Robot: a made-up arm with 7 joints.
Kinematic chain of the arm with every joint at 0, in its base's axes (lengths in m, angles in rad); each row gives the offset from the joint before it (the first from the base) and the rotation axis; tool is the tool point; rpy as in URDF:
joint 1: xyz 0 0 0.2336 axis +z
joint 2: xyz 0 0 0 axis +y
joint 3: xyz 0 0 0.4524 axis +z
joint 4: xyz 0.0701 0 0 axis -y
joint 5: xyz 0.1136 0 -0.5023 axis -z
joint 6: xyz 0 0 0 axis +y
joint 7: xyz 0.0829 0 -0.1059 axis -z
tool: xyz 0 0 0 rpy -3.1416 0 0
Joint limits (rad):
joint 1: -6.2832..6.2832
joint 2: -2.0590..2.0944
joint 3: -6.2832..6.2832
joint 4: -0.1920..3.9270
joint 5: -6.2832..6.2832
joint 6: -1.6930..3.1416
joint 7: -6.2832..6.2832
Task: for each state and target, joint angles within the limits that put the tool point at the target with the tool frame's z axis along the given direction. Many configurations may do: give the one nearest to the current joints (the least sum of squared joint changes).
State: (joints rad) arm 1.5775 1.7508 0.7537 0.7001 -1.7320 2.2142 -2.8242
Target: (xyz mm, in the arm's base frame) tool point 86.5 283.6 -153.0 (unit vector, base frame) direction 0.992 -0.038 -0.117
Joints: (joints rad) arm 0.9228 1.0867 0.4814 0.5403 -1.7780 1.9943 -2.8242
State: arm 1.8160 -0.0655 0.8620 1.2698 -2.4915 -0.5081 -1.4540
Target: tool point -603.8 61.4 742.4 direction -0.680 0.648 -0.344
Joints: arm 1.1610 -0.6499 1.2066 1.7020 -2.7058 -0.6877 -1.4540
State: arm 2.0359 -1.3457 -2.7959 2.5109 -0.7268 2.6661 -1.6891
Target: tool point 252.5 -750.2 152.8 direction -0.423 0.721 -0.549
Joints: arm 1.5575 -0.8581 -2.6165 1.6929 -0.3839 1.9496 -1.6891
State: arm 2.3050 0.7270 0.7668 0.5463 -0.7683 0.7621 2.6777
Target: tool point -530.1 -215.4 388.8 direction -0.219 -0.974 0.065
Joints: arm 2.0857 1.4118 1.6888 0.6768 -0.8755 -0.1321 2.6777
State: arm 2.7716 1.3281 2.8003 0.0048 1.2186 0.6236 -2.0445
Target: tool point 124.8 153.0 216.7 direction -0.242 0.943 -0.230
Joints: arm 3.7373 1.1362 3.0590 -0.1904 1.4959 1.1425 -2.0445
